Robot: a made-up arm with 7 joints.
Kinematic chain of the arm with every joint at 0, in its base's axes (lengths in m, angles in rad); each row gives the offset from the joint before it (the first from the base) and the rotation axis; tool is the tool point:
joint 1: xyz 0 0 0.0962 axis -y
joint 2: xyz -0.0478 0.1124 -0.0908 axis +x
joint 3: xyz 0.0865 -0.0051 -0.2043 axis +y
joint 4: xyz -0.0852 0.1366 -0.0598 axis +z
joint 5: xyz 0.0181 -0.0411 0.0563 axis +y
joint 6: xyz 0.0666 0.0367 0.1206 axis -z
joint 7: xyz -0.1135 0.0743 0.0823 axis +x
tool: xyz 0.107 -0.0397 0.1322
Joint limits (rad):
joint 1: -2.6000..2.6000
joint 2: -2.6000..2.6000
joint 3: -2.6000..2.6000
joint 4: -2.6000..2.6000
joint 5: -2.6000..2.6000
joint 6: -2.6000..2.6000
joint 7: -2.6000..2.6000
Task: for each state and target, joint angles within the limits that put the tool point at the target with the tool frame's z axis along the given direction. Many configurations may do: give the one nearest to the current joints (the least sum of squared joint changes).
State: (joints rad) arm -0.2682 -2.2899 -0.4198 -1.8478 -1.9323 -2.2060 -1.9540
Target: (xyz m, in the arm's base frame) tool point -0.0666 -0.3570 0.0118 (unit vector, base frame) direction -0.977 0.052 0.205
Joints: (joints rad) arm 0.3051 -2.2109 -0.2980 -2.1750 -2.2300 -2.3455 -2.3353
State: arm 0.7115 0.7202 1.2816 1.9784 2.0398 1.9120 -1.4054
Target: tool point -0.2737 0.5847 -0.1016 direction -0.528 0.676 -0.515
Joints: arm 0.1417 0.6156 0.7983 2.0599 1.9563 1.8694 -0.9883
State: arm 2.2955 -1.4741 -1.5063 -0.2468 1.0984 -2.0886 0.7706
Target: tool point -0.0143 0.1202 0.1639 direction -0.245 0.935 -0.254
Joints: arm 2.6000 -1.5625 -1.4683 -0.4986 1.2950 -2.1211 0.3004
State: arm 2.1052 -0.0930 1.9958 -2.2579 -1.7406 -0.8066 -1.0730
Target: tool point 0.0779 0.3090 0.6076 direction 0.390 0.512 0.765
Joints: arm 2.4557 -0.4546 1.6218 -1.8215 -0.6105 -1.1377 -0.7874
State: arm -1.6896 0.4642 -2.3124 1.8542 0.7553 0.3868 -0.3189
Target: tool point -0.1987 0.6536 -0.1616 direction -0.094 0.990 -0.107
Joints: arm -1.0873 0.1596 -2.6000 1.5044 1.2753 0.2407 -0.2662
